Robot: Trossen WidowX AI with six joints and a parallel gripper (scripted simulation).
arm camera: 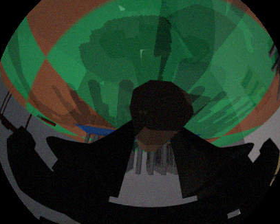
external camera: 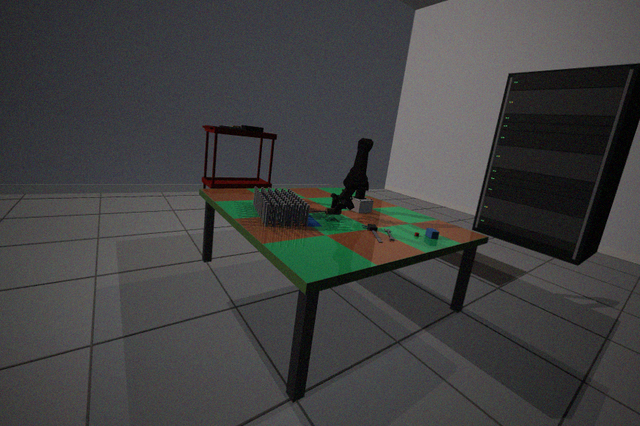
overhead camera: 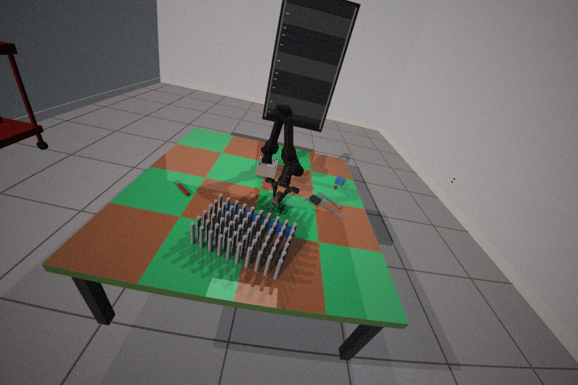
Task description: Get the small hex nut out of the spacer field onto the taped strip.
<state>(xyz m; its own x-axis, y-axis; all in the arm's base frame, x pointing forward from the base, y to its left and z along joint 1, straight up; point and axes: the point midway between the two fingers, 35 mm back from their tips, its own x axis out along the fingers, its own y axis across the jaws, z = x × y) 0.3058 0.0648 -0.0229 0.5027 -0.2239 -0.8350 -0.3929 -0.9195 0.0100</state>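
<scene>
The blue taped strip lies 130 mm ahead of my gripper tip, 100 mm to the right of it and 30 mm below it. The rest, counted from my gripper tip: grey wrench (340 mm to the left, 80 mm behind, 30 mm below); small red block (420 mm to the left, 220 mm behind, 20 mm below); hook tool (90 mm ahead, 40 mm to the right).
</scene>
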